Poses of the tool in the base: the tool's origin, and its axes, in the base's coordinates. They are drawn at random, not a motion.
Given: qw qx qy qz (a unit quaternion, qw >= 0); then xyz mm.
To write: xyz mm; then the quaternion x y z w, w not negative. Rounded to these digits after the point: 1 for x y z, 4 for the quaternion.
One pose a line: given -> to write
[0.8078 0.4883 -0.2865 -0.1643 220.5 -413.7 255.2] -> [220.5 -413.7 255.2 0.4883 -0.2865 -0.1643 0.8078]
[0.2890 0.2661 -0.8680 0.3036 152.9 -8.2 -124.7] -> [152.9 -8.2 -124.7 0.2661 -0.8680 0.3036 0.2890]
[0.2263 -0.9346 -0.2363 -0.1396 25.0 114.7 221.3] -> [25.0 114.7 221.3 -0.9346 -0.2363 -0.1396 0.2263]
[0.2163 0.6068 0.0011 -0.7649 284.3 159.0 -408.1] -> [284.3 159.0 -408.1 0.6068 0.0011 -0.7649 0.2163]
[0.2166 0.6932 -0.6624 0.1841 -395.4 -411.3 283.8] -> [-395.4 -411.3 283.8 0.6932 -0.6624 0.1841 0.2166]
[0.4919 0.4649 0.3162 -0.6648 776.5 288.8 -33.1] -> [776.5 288.8 -33.1 0.4649 0.3162 -0.6648 0.4919]
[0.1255 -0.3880 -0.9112 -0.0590 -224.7 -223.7 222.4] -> [-224.7 -223.7 222.4 -0.3880 -0.9112 -0.0590 0.1255]
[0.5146 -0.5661 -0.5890 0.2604 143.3 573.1 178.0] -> [143.3 573.1 178.0 -0.5661 -0.5890 0.2604 0.5146]
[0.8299 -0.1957 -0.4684 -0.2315 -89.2 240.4 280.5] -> [-89.2 240.4 280.5 -0.1957 -0.4684 -0.2315 0.8299]
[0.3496 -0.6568 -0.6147 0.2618 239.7 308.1 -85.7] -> [239.7 308.1 -85.7 -0.6568 -0.6147 0.2618 0.3496]
